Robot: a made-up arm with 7 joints. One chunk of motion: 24 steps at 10 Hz.
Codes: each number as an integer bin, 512 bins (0 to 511) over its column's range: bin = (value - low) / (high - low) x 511, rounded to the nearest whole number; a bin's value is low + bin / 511 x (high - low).
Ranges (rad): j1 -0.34..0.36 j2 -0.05..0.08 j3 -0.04..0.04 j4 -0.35..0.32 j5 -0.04..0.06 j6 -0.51..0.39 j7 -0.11..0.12
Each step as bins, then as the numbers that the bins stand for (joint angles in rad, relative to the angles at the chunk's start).
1 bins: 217 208 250 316 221 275 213
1 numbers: -0.0427 0.0029 -0.0009 0.0643 0.0032 -0.0257 -0.0141
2 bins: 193 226 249 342 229 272 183
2 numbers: -0.0756 0.0075 -0.0010 0.0984 0.0048 -0.0309 -0.0276
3 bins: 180 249 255 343 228 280 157
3 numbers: -0.0934 0.0133 -0.0001 0.0997 0.0046 -0.0168 -0.0393
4 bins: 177 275 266 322 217 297 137
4 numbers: -0.0975 0.0200 0.0016 0.0722 0.0025 0.0131 -0.0483
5 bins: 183 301 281 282 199 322 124
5 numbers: -0.0893 0.0266 0.0040 0.0197 -0.0011 0.0571 -0.0542
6 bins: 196 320 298 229 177 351 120
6 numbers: -0.0715 0.0314 0.0067 -0.0497 -0.0054 0.1082 -0.0560
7 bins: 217 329 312 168 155 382 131
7 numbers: -0.0427 0.0337 0.0088 -0.1297 -0.0097 0.1628 -0.0510
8 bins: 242 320 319 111 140 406 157
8 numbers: -0.0085 0.0314 0.0099 -0.2045 -0.0126 0.2051 -0.0393
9 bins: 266 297 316 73 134 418 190
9 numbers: 0.0244 0.0256 0.0095 -0.2543 -0.0138 0.2262 -0.0245
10 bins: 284 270 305 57 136 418 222
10 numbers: 0.0490 0.0187 0.0077 -0.2753 -0.0134 0.2262 -0.0101
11 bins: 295 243 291 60 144 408 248
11 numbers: 0.0641 0.0118 0.0056 -0.2713 -0.0118 0.2086 0.0016
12 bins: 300 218 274 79 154 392 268
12 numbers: 0.0710 0.0055 0.0029 -0.2464 -0.0099 0.1804 0.0106
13 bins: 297 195 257 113 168 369 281
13 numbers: 0.0668 -0.0004 0.0002 -0.2018 -0.0071 0.1399 0.0165
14 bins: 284 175 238 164 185 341 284
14 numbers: 0.0490 -0.0055 -0.0027 -0.1350 -0.0038 0.0906 0.0178
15 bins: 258 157 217 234 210 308 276
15 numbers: 0.0134 -0.0101 -0.0060 -0.0432 0.0011 0.0325 0.0142
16 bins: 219 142 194 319 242 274 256
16 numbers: -0.0400 -0.0139 -0.0096 0.0683 0.0074 -0.0274 0.0052
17 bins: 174 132 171 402 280 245 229
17 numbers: -0.1016 -0.0164 -0.0132 0.1771 0.0148 -0.0785 -0.0069
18 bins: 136 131 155 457 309 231 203
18 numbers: -0.1537 -0.0167 -0.0157 0.2492 0.0205 -0.1032 -0.0186
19 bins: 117 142 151 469 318 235 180
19 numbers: -0.1797 -0.0139 -0.0164 0.2649 0.0222 -0.0961 -0.0290
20 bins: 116 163 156 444 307 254 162
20 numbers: -0.1811 -0.0085 -0.0156 0.2322 0.0201 -0.0626 -0.0371
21 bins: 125 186 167 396 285 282 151
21 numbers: -0.1688 -0.0027 -0.0139 0.1692 0.0158 -0.0133 -0.0420
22 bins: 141 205 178 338 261 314 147
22 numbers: -0.1468 0.0022 -0.0121 0.0932 0.0111 0.0430 -0.0438
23 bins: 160 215 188 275 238 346 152
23 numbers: -0.1208 0.0047 -0.0106 0.0106 0.0066 0.0994 -0.0416
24 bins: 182 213 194 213 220 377 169
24 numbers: -0.0907 0.0042 -0.0096 -0.0707 0.0031 0.1540 -0.0339
